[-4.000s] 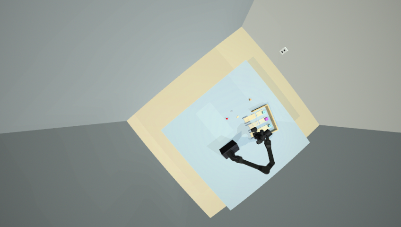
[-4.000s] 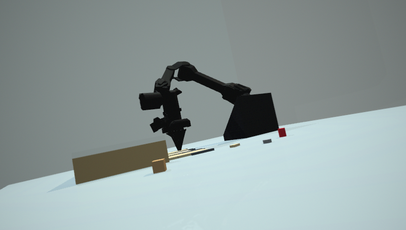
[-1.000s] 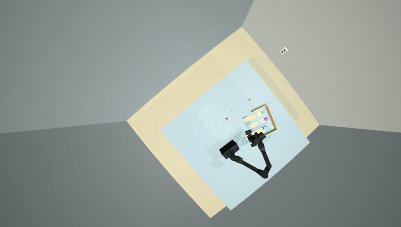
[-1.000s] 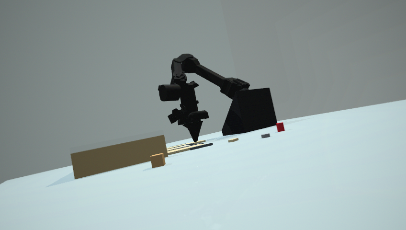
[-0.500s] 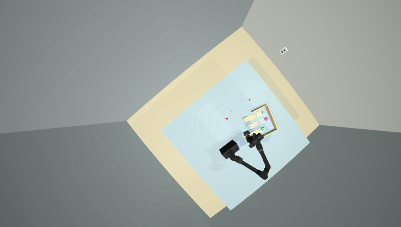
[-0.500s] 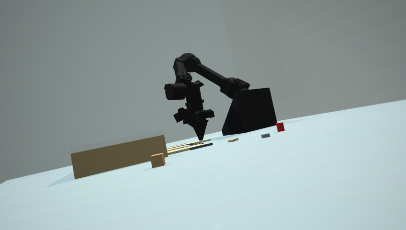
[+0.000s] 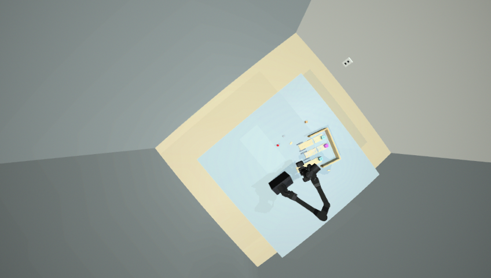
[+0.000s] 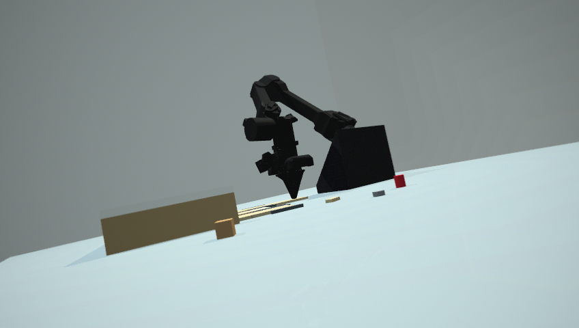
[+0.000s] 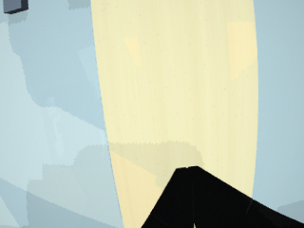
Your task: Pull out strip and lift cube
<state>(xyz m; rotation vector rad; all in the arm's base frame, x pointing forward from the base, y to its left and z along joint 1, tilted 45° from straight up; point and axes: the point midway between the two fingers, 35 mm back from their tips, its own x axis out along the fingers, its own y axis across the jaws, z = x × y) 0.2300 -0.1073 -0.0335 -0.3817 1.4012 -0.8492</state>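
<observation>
My gripper tip is now 100 mm short of the strip and 30 mm to the left of it. From my gripper tip the other things lie so: grey piece 90 mm ahead, 340 mm to the left; red cylinder 10 mm behind, 310 mm to the left, 10 mm above; orange block 340 mm ahead, 290 mm to the left.
</observation>
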